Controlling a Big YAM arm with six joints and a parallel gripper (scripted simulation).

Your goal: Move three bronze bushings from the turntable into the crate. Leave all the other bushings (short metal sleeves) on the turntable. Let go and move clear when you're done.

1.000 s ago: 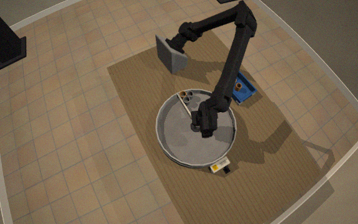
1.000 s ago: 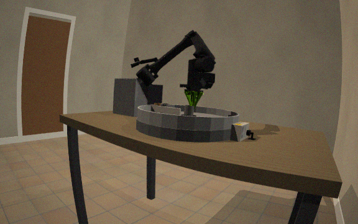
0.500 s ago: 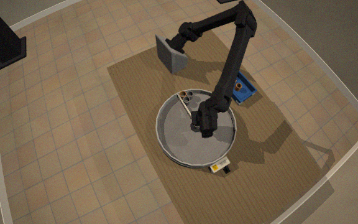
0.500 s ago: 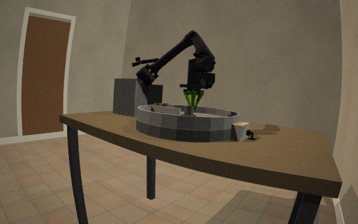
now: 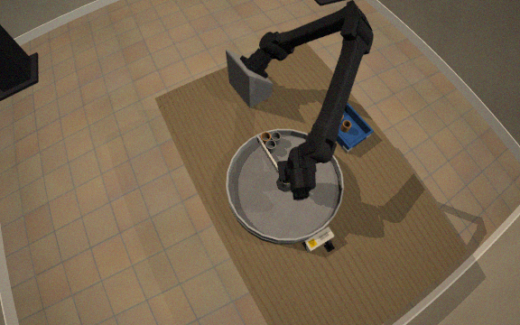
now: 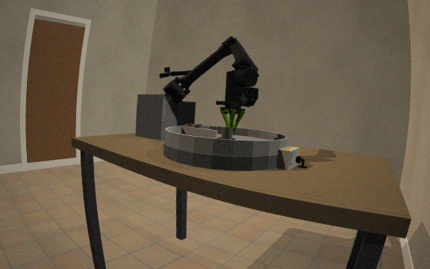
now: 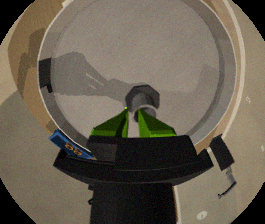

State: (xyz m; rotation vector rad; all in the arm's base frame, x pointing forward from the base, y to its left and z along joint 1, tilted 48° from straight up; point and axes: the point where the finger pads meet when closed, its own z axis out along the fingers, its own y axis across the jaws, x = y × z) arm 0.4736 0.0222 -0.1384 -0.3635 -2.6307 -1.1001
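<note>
Right now the grey turntable is 10 mm behind my hand, 20 mm to the right of it and 40 mm below it. Round my hand: blue crate: 120 mm behind, 350 mm to the left, 70 mm below.
</note>
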